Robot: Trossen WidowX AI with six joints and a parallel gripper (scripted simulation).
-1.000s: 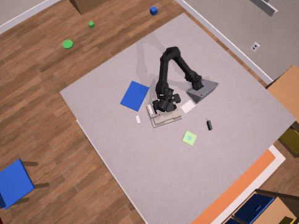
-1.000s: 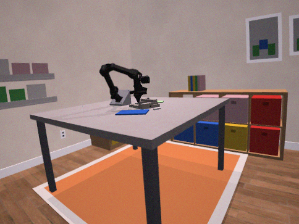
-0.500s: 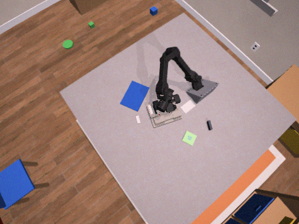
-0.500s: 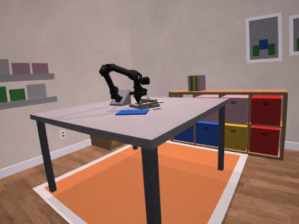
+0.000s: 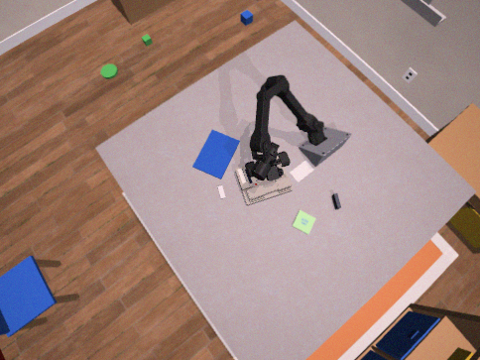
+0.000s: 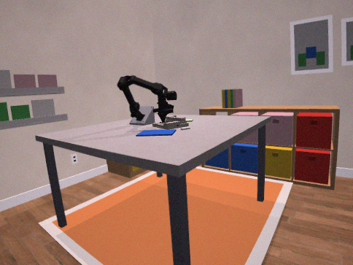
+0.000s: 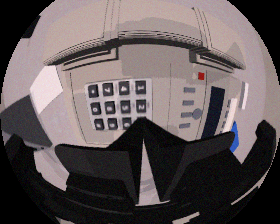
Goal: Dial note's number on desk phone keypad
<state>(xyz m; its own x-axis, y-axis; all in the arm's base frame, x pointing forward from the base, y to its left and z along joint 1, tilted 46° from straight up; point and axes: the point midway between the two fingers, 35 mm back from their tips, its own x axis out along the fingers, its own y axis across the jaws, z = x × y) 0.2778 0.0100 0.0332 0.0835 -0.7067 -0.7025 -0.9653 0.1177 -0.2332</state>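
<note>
My hand is 30 mm short of the beige desk phone, 30 mm to the right of it and 40 mm above it. From my hand the other things lie so: white card: 140 mm behind, 90 mm to the left, 60 mm below; then white block: 220 mm ahead, 30 mm to the right, 60 mm below; then handset: 40 mm ahead, 80 mm to the left, 20 mm below.
</note>
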